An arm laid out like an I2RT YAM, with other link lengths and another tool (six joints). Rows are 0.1 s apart.
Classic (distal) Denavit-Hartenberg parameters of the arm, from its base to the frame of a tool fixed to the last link. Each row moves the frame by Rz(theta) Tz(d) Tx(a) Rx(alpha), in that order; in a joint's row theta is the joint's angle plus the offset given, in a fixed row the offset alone. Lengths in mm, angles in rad.
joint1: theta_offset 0  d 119.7  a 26  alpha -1.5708
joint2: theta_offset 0  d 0  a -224.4  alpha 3.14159
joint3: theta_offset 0.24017  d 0  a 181.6  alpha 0
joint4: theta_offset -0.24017  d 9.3  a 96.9  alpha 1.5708
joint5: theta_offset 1.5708  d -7.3  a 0  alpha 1.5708
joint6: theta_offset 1.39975  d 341  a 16.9  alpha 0.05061
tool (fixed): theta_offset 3.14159  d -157.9  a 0  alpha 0
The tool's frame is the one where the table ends.
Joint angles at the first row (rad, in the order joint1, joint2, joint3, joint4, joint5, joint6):
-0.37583, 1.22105, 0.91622, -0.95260, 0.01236, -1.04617
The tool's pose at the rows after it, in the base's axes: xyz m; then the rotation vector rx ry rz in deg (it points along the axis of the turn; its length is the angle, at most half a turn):
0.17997 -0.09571 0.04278 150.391 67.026 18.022
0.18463 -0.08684 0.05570 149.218 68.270 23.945
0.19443 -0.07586 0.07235 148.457 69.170 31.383
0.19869 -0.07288 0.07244 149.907 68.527 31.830
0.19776 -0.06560 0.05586 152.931 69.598 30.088
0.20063 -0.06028 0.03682 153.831 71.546 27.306
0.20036 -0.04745 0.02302 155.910 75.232 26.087
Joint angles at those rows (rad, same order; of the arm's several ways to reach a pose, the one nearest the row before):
-0.37586, 1.22103, 0.88663, -0.95261, 0.00315, -1.04620
-0.37582, 1.15983, 0.90641, -0.98622, -0.05196, -1.05832
-0.37584, 1.12147, 0.95252, -1.01998, -0.12716, -1.05846
-0.36510, 1.14883, 0.97090, -1.02010, -0.13653, -1.03239
-0.34362, 1.19793, 0.92976, -0.98040, -0.14573, -1.00951
-0.29923, 1.25770, 0.87600, -0.90211, -0.12588, -0.98647
-0.26093, 1.31588, 0.85299, -0.86989, -0.14865, -0.97713

